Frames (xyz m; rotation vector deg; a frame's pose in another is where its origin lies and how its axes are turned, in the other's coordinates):
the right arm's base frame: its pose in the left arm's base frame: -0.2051 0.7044 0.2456 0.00 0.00 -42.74
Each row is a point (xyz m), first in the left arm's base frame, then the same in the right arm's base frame.
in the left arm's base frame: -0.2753 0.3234 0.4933
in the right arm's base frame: 0.2070 -0.3275 0.2477
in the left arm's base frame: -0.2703 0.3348 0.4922
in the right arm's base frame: 0.2030 -0.3157 0.2466
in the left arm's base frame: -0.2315 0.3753 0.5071
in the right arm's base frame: 0.2040 -0.2596 0.2615
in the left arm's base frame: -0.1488 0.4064 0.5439
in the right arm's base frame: 0.2436 -0.1807 0.2983
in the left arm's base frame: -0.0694 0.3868 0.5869
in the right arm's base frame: 0.3152 -0.1412 0.3413
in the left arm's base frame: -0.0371 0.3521 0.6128
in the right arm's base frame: 0.3625 -0.1447 0.3672
